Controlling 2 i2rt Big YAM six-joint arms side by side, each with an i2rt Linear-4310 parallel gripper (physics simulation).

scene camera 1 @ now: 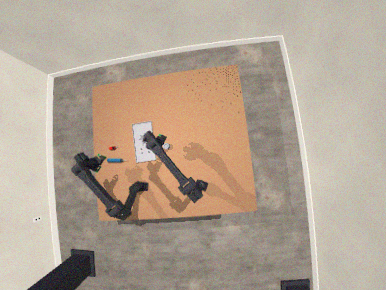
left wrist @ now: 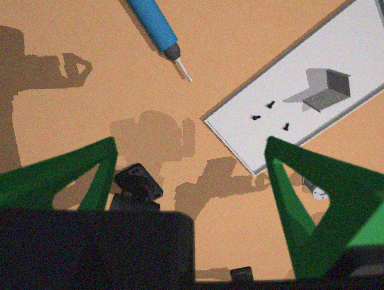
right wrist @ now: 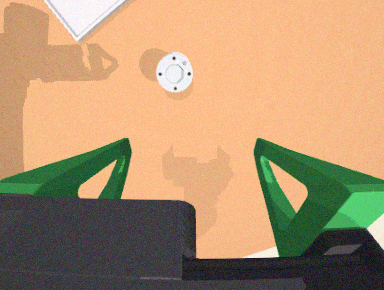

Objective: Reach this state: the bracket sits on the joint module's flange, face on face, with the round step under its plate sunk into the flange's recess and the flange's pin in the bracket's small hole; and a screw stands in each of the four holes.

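Places are measured from the left arm's base along level axes (x ahead, y left, z up), in millimetres.
Where they show: left gripper, fingertip midpoint: (scene camera 1: 103, 161) (left wrist: 191, 145); right gripper, fingertip midpoint: (scene camera 1: 162, 143) (right wrist: 192, 144); left arm's base, origin of the base link: (scene camera 1: 142, 186) (left wrist: 139, 184); right arm's base, origin of the base link: (left wrist: 241, 275).
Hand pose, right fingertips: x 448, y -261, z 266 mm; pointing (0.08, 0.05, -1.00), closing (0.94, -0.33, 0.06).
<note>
Each offset is from my right fingertips to the top centre of the thing. "pt": to the spot under its first point. Level surfaces: height alone.
The white joint module @(22 mm left, 12 mm back, 202 mm down) (scene camera 1: 166, 146) (left wrist: 318, 191) (right wrist: 174, 73) stands on the table, its round flange facing up with four dark holes, a central recess and a small grey pin. The grey L-shaped bracket @(288 mm left, 51 mm ahead, 192 mm down) (left wrist: 327, 99) lies on the white tray @(281 mm left, 22 mm ahead, 250 mm down) (scene camera 1: 143, 127) (left wrist: 360, 35) (right wrist: 85, 15), one plate flat, the other upright. Three black screws @(301 mm left, 54 mm back, 251 mm down) (left wrist: 270, 104) @(288 mm left, 95 mm back, 251 mm down) (left wrist: 256, 117) @(227 mm left, 38 mm back, 251 mm down) (left wrist: 286, 127) lie near it; a fourth does not show. My left gripper (scene camera 1: 102, 163) (left wrist: 191, 145) is open and empty above the table's left part. My right gripper (scene camera 1: 162, 139) (right wrist: 192, 144) is open and empty, above the table near the module.
A blue screwdriver @(pt 581 mm left, 198 mm back, 227 mm down) (scene camera 1: 114, 160) (left wrist: 155, 22) lies left of the tray, its thin tip toward the tray. A small red object @(614 mm left, 63 mm back, 232 mm down) (scene camera 1: 112, 148) lies behind it. The right arm reaches over the tray in the scene view and hides part of it. Arm shadows cross the orange table top @(266 mm down) (scene camera 1: 175, 100).
</note>
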